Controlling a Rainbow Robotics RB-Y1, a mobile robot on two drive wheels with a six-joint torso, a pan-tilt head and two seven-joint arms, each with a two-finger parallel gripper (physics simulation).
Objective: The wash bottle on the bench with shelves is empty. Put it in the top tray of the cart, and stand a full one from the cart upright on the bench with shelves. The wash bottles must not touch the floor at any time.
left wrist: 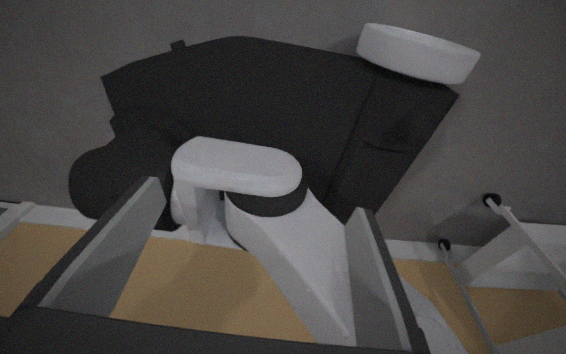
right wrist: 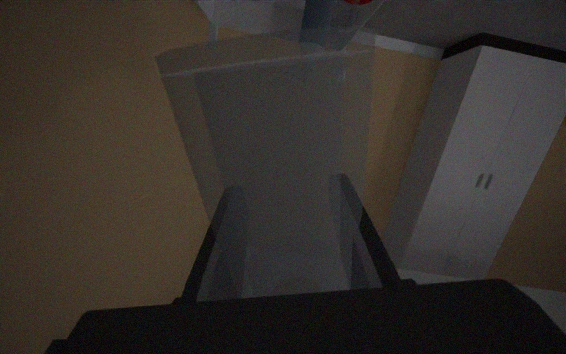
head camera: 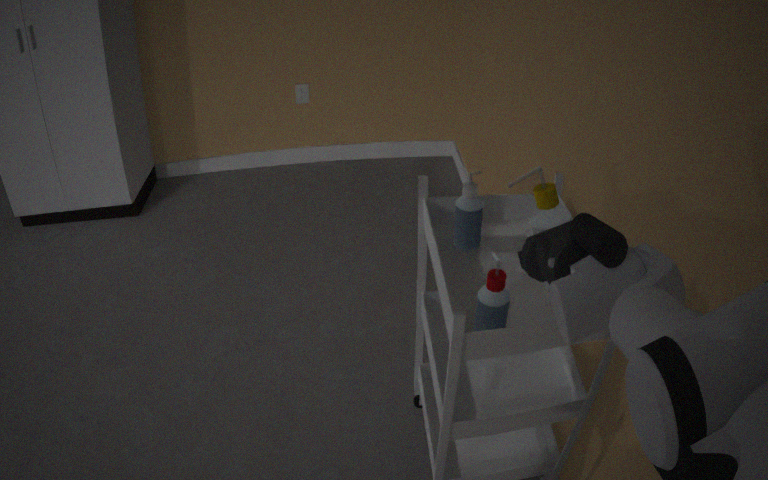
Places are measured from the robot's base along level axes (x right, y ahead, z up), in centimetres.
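Pixels of known places: left gripper, fingertip midpoint: (left wrist: 258,204); right gripper, fingertip midpoint: (right wrist: 286,193) (head camera: 551,236).
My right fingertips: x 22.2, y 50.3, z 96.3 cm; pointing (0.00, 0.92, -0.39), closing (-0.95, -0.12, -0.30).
Note:
Behind a point stands the place of what it marks.
The empty wash bottle (head camera: 547,218) {x 20.1, y 46.9, z 101.3 cm} (right wrist: 280,125) {x 23.6, y 44.3, z 92.8 cm}, clear with a yellow cap, is in my right gripper (right wrist: 286,193) {x 22.2, y 50.3, z 96.3 cm}, which is shut on it. In the head view the bottle looks upright near the cart's right side; whether it overlaps the tray is unclear. Two wash bottles with blue liquid stand on the cart's top tray (head camera: 518,344) {x 22.2, y 57.0, z 68.5 cm}: a white-capped one (head camera: 468,223) {x 15.4, y 88.1, z 73.4 cm} towards the back left and a red-capped one (head camera: 492,308) {x 16.6, y 58.9, z 75.9 cm} nearer the front. My left gripper (left wrist: 258,204) {x -22.7, y -22.9, z 47.5 cm} is open and empty. The bench with shelves cannot be made out.
The white cart (head camera: 455,356) {x 10.6, y 55.0, z 68.6 cm} (left wrist: 470,302) {x 42.6, y 58.1, z 26.2 cm} has lower trays and a rail along its left side. A tall white cabinet (head camera: 67,113) {x -161.2, y 204.5, z 66.9 cm} (right wrist: 460,160) {x -150.4, y 205.4, z 97.8 cm} stands against the wall. Grey floor (head camera: 254,316) {x -51.0, y 139.7, z 0.0 cm} lies left of the cart. The robot's dark base (left wrist: 250,90) {x -16.6, y -28.1, z 16.9 cm} shows in the left wrist view.

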